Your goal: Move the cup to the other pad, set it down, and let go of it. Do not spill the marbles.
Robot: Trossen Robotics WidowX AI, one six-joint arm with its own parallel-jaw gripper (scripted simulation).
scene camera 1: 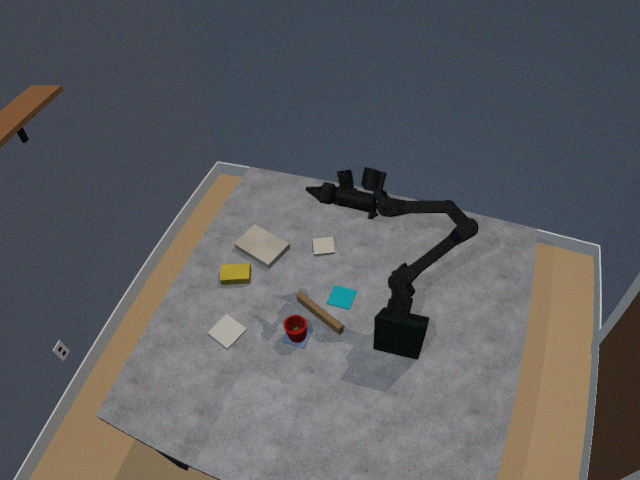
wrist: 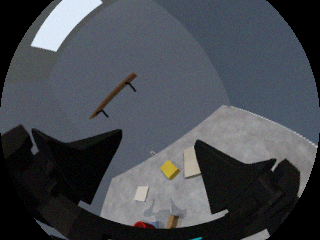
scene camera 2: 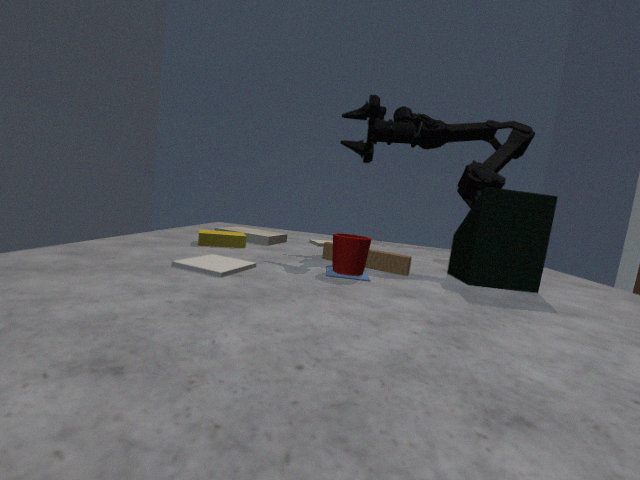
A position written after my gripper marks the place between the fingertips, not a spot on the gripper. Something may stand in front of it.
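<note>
There's a cup (scene camera 2: 350,252) here, along with a yellow block (scene camera 2: 213,238) and a wooden bar (scene camera 2: 399,264). There's a beige slab (scene camera 1: 260,245) as well. As for my gripper (scene camera 2: 341,129), (scene camera 1: 311,189), (wrist: 159,139), it's open and holds nothing.
</note>
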